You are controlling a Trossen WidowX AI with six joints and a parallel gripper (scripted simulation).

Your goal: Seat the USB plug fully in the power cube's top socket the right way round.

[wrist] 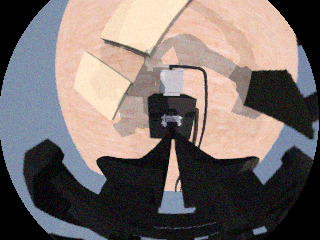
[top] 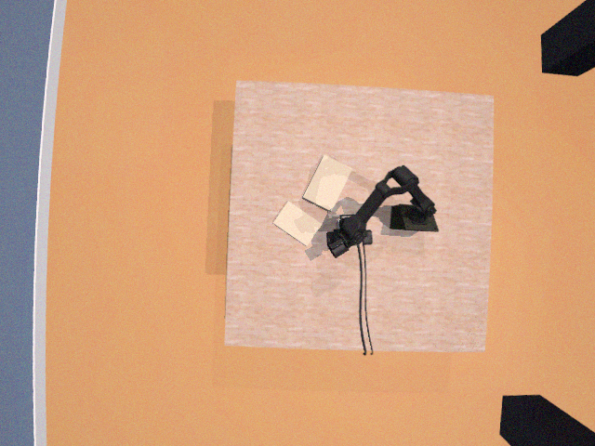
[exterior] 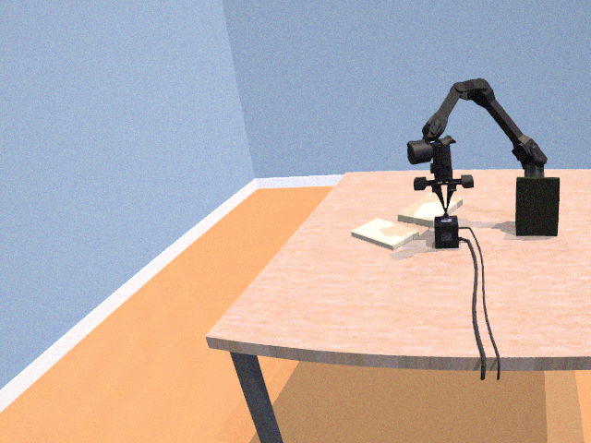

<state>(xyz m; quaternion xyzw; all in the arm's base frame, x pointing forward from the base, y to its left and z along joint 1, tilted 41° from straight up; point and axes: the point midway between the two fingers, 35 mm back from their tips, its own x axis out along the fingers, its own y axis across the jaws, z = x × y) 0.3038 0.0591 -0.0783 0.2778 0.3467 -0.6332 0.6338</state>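
Now: gripper tip 20 mm above the USB plug.
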